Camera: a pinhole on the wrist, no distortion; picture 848 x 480 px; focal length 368.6 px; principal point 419.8 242.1 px. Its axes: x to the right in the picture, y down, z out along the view. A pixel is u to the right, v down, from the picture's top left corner.
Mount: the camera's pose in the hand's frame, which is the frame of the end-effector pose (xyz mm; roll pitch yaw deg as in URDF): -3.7 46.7 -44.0 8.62 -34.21 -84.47
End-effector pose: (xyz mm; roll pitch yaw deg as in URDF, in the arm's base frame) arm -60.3 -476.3 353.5 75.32 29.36 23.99
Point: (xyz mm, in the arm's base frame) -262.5 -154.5 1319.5
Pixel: outside the picture
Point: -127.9 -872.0 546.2
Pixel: outside the picture
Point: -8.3 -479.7 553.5
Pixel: 315 214
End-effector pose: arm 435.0 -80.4 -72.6 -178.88 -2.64 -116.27
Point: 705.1 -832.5 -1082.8
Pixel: outside the picture
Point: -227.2 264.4 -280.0
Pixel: 133 328
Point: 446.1 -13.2 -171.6
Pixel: 723 75
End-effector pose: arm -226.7 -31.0 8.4 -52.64 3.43 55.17
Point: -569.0 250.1 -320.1
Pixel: 167 393
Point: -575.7 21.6 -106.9
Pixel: 324 166
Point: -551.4 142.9 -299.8
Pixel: 140 319
